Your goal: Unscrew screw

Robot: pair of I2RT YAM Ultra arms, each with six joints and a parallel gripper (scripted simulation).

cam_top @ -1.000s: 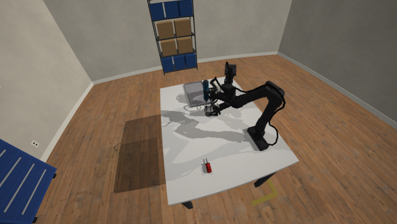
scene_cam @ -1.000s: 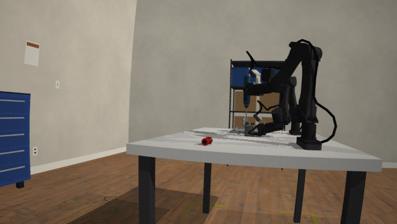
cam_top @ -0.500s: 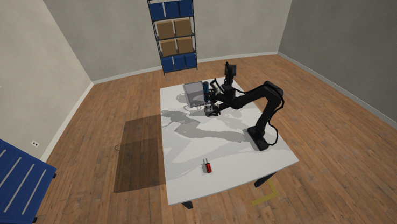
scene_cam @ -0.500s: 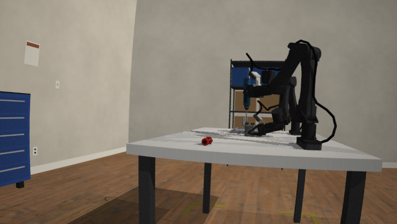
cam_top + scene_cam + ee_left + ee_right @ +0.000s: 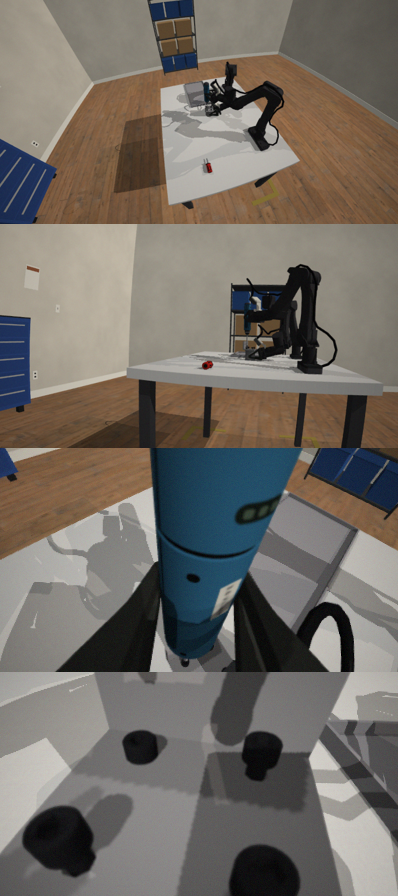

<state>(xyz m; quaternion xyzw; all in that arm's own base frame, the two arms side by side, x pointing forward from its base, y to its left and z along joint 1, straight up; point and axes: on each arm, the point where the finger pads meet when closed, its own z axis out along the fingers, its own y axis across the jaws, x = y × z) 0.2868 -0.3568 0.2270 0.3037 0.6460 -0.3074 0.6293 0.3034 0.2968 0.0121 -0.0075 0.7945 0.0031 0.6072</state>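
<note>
Right now the joint module is 1 cm above my right hand. The rest, counted from my right hand: bit (2 cm ahead, 2 cm to the left, 9 cm above); flat grey tray (4 cm ahead, 34 cm to the right, 2 cm below); grey bracket (5 cm above).
</note>
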